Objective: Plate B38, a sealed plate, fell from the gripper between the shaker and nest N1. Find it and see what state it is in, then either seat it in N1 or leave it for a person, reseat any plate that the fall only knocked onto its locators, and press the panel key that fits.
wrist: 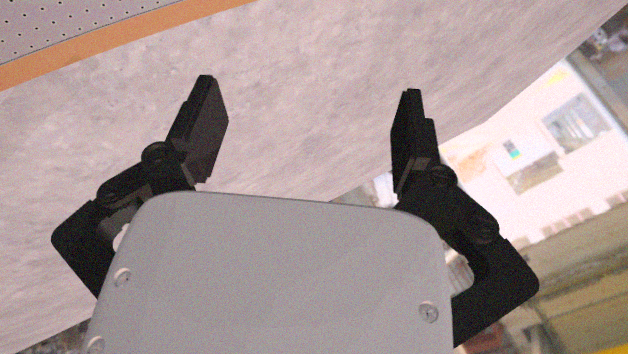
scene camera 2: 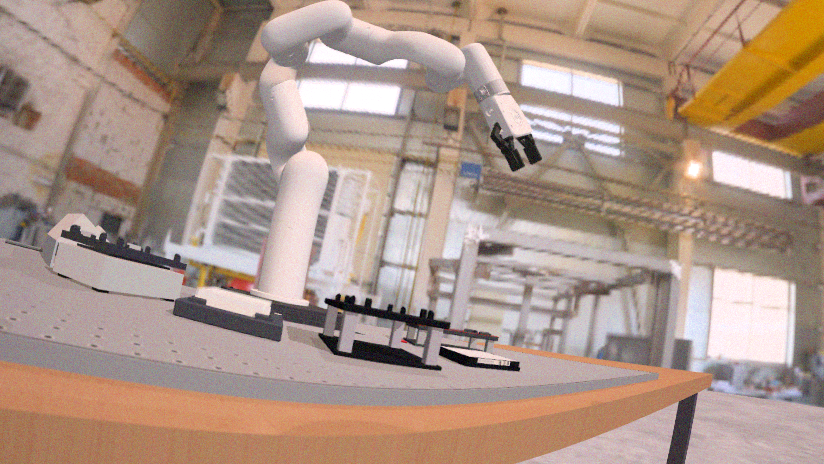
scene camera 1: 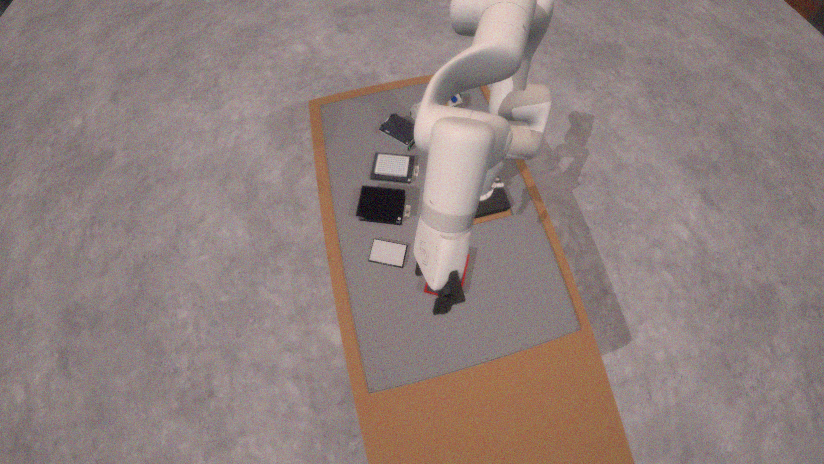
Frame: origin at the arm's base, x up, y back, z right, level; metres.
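Seen in the pictures: gripper, fingertip midpoint: [wrist: 308,103] [scene camera 2: 528,165] [scene camera 1: 431,291]; arm's base at its link origin: [scene camera 2: 278,299].
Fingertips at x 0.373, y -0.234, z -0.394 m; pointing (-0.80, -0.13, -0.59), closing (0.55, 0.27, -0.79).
Pixels of each thing's middle, then the offset from my fingertips to it. "pt": a spot on its surface instead. Level surfaces: height alone.
- white-topped plate with a black rim, body centre: [scene camera 2: 475,358] [scene camera 1: 388,252] dx -0.395, dy -0.117, dz +0.159 m
- white plate at the middle of its body: [scene camera 2: 238,298] [scene camera 1: 392,164] dx -0.371, dy -0.090, dz +0.508 m
- dark low nest at the middle of its body: [scene camera 2: 235,312] [scene camera 1: 392,167] dx -0.390, dy -0.090, dz +0.508 m
- shaker at a spot on its surface: [scene camera 2: 118,269] pt dx -0.373, dy -0.120, dz +0.658 m
- blue key at a spot on its surface: [scene camera 1: 454,99] pt dx -0.333, dy +0.190, dz +0.801 m
- mat at its surface level: dx -0.402 m
- wooden table at its surface level: dx -0.415 m
A white-topped plate with a black rim [scene camera 1: 388,252] [scene camera 2: 479,355] lies flat on the grey mat. Another white plate [scene camera 1: 393,164] [scene camera 2: 230,301] sits in a dark low nest [scene camera 2: 224,321]. A black raised platform on posts [scene camera 1: 381,204] [scene camera 2: 386,311] stands between them. The shaker [scene camera 1: 396,129] [scene camera 2: 118,269] has a dark top. No label is readable, so I cannot tell which plate is B38 or which nest is N1. The key panel shows a blue key [scene camera 1: 454,99]; the arm hides the rest. My gripper [scene camera 2: 524,163] [wrist: 308,103] is open and empty, high above the table.
A red-edged platform [scene camera 1: 466,270] [scene camera 2: 472,334] is partly hidden under the gripper in scene camera 1. The arm's dark base plate [scene camera 1: 494,202] is at the right of the mat. The mat [scene camera 1: 490,340] lies on a wooden table [scene camera 1: 495,415]. The wrist view shows floor between the fingers.
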